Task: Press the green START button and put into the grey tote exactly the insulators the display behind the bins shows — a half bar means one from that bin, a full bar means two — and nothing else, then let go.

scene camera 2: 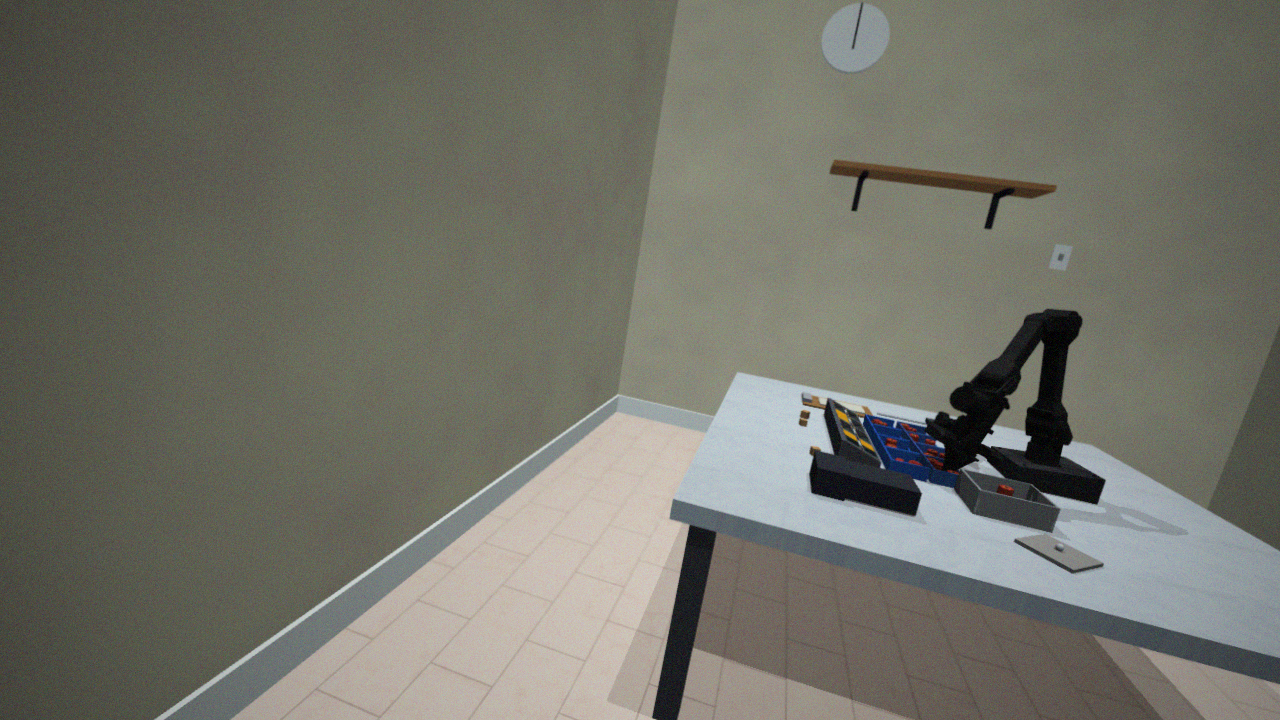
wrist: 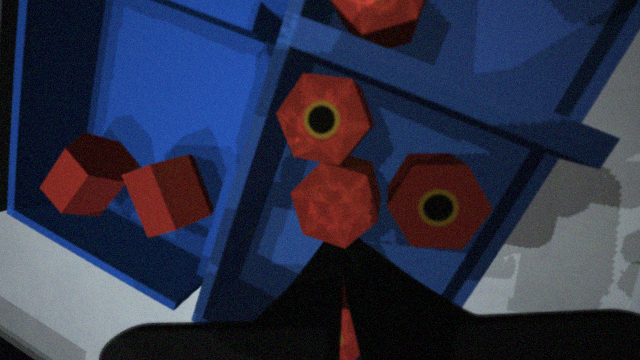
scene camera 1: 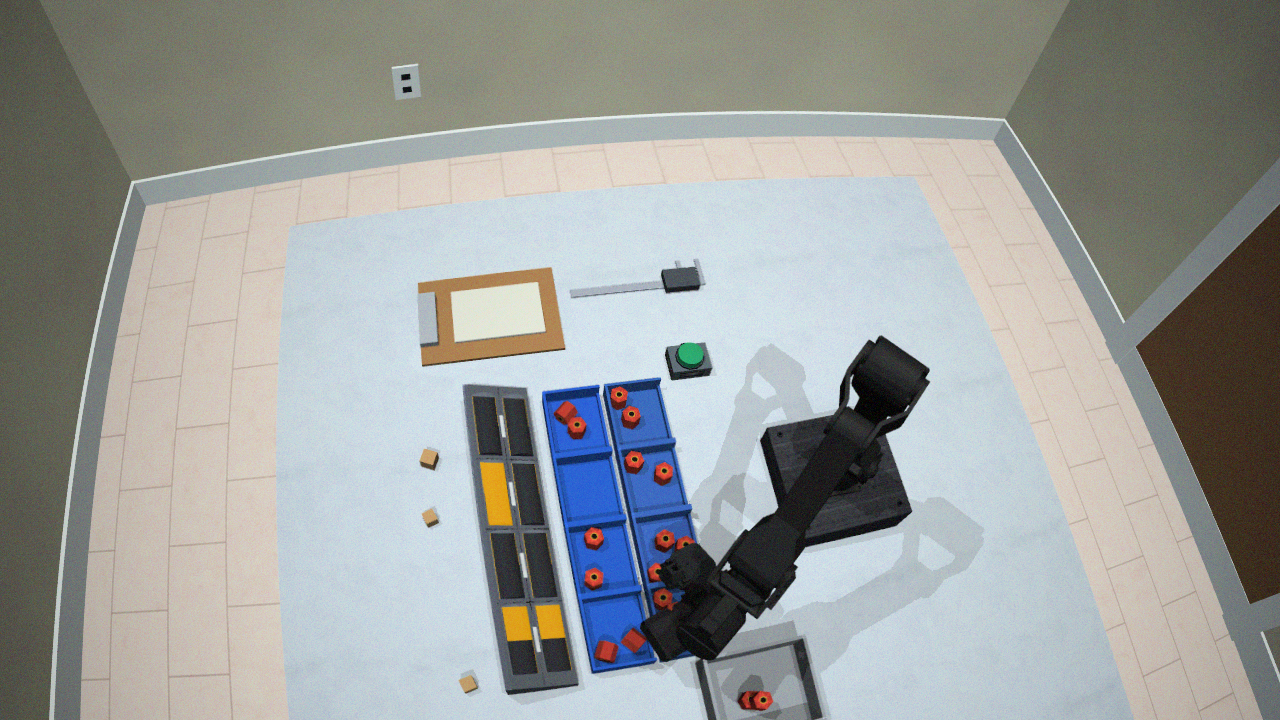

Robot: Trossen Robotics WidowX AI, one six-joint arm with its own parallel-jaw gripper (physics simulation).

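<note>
My gripper is shut and empty, low in the near end compartment of the right blue bin row. In the wrist view three red hexagonal insulators lie just ahead of the fingertips: one with its hole up, one with a plain face up, and one to the right. A red sliver shows through the slit between the fingers. The display shows one orange bar in its second row and two in its fourth. The grey tote holds two insulators. The green button stands beyond the bins.
The left bin row has insulators in three compartments and one empty. A clipboard, a grey sliding tool and small wooden cubes lie on the table. The arm's base stands to the right. A black box stands near the table's edge.
</note>
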